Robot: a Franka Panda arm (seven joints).
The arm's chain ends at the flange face. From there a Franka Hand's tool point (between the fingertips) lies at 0.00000 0.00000 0.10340 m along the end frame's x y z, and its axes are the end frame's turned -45 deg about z.
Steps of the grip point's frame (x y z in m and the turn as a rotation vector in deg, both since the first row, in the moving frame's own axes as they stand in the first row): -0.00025, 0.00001, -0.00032, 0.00, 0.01, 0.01; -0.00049, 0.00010, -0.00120, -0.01, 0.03, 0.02; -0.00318, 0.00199, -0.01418, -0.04, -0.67, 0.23; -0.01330, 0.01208, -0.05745, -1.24, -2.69, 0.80; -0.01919, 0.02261, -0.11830, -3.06, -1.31, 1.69
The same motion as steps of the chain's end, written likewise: -0.00018, 0.00020, -0.00032, 0.01, 0.01, 0.01; -0.00033, 0.00044, -0.00120, 0.01, 0.03, 0.02; -0.00004, 0.00275, -0.01417, -0.50, -0.45, 0.23; 0.00102, 0.01295, -0.05731, -2.78, -1.03, 0.80; 0.00027, 0.02395, -0.11813, -3.09, 1.24, 1.69
